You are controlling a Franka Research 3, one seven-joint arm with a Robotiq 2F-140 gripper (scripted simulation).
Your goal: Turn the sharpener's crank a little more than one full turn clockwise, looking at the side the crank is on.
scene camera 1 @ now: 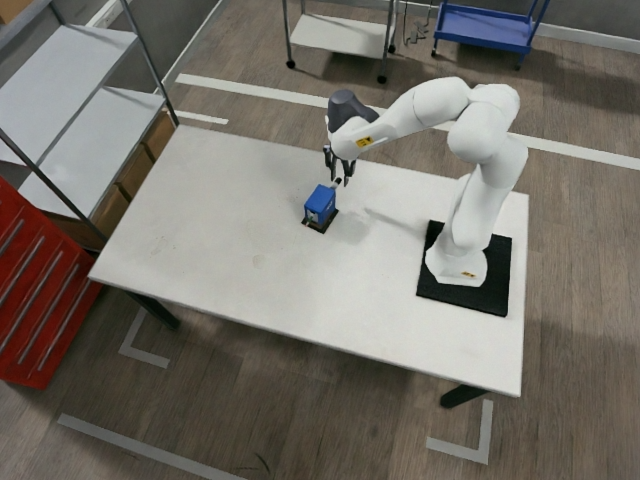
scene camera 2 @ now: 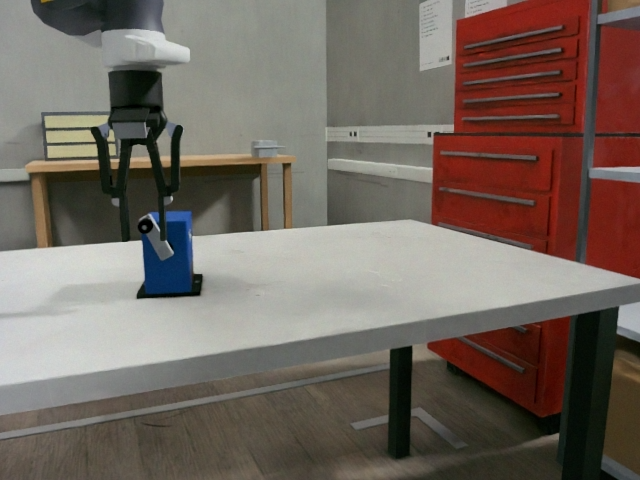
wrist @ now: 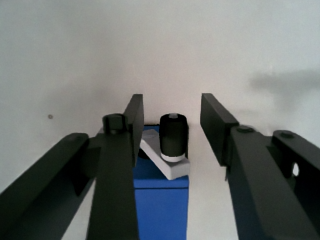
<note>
I see my gripper and a black knob.
My gripper also shows in the wrist view.
</note>
